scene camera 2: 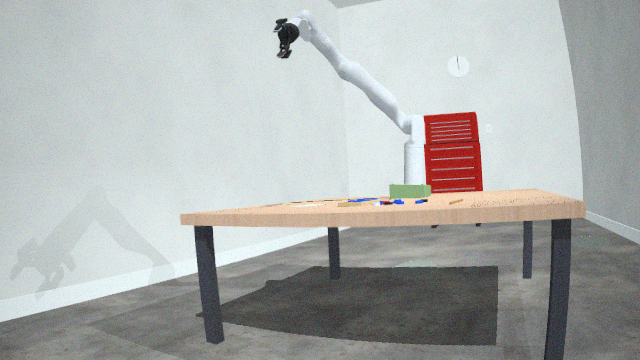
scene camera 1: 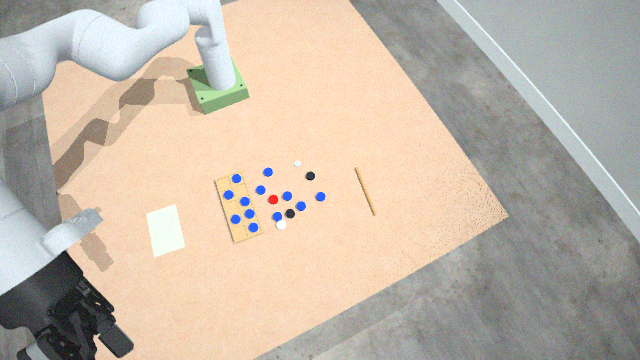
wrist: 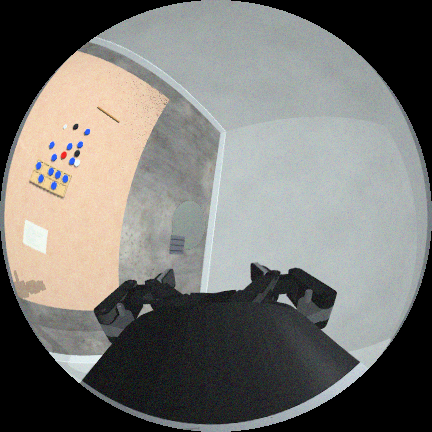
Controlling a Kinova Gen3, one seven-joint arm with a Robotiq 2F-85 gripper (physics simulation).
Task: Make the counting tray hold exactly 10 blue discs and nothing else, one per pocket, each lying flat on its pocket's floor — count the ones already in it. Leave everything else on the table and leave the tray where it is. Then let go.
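The tan counting tray (scene camera 1: 232,207) (scene camera 2: 347,204) (wrist: 63,190) lies on the table, with two rows of pockets. Blue discs sit in several pockets: two in the row nearer the paper, the others in the row nearer the loose discs. In scene camera 1, both end pockets and the middle pocket of the paper-side row are empty, as is the second pocket from the top of the other row. Several loose blue discs, such as one at the far right (scene camera 1: 320,196) (wrist: 87,132), lie beside the tray. My gripper (scene camera 1: 74,347) (scene camera 2: 280,38) (wrist: 212,274) is open and empty, high above and away from the tray.
Among the loose blue discs lie a red disc (scene camera 1: 273,199) (wrist: 63,155), two black discs (scene camera 1: 310,176) (scene camera 1: 290,213) and two white pieces (scene camera 1: 297,163) (scene camera 1: 281,225). A thin wooden stick (scene camera 1: 365,191) (wrist: 108,114), a white paper (scene camera 1: 165,230) (wrist: 35,236) and the green arm base (scene camera 1: 226,102) (scene camera 2: 410,191) are also there.
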